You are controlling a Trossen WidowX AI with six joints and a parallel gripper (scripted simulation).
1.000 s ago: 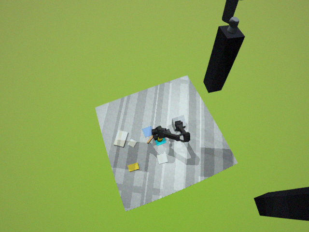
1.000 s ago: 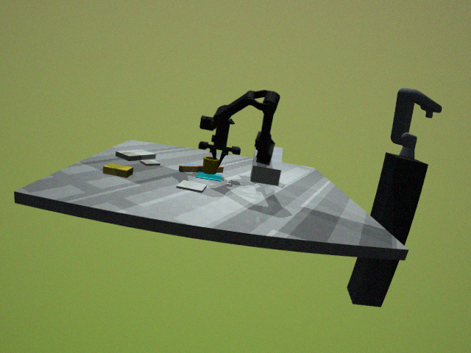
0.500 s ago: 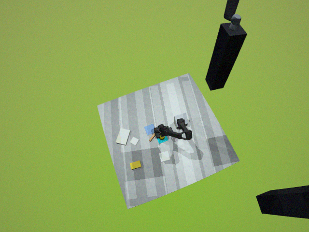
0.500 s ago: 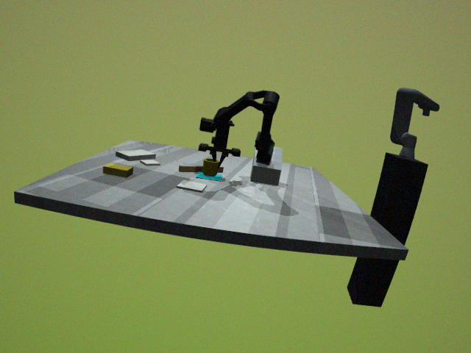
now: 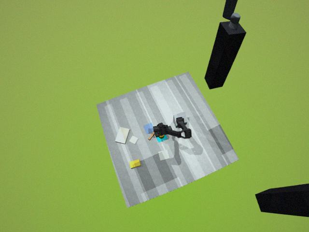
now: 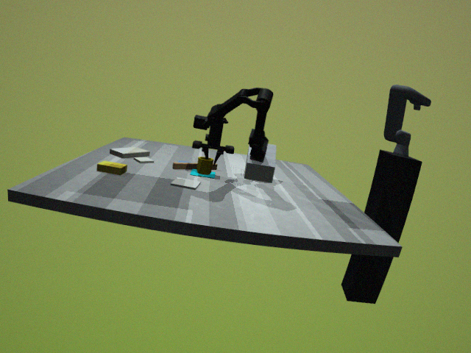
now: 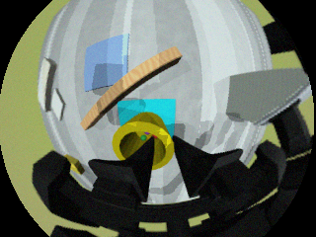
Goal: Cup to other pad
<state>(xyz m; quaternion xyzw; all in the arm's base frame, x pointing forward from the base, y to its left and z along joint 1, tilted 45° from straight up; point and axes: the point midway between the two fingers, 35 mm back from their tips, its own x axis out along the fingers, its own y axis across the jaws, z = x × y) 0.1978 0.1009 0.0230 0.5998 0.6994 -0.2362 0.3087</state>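
My gripper tip is now 2 cm short of the yellow cup and 1 cm above it. Round my gripper tip: green marble (3 cm below, 3 cm ahead, 2 cm to the left); then cyan pad (5 cm below, 3 cm ahead); then brown wooden bar (8 cm ahead, 6 cm to the right, 4 cm below).
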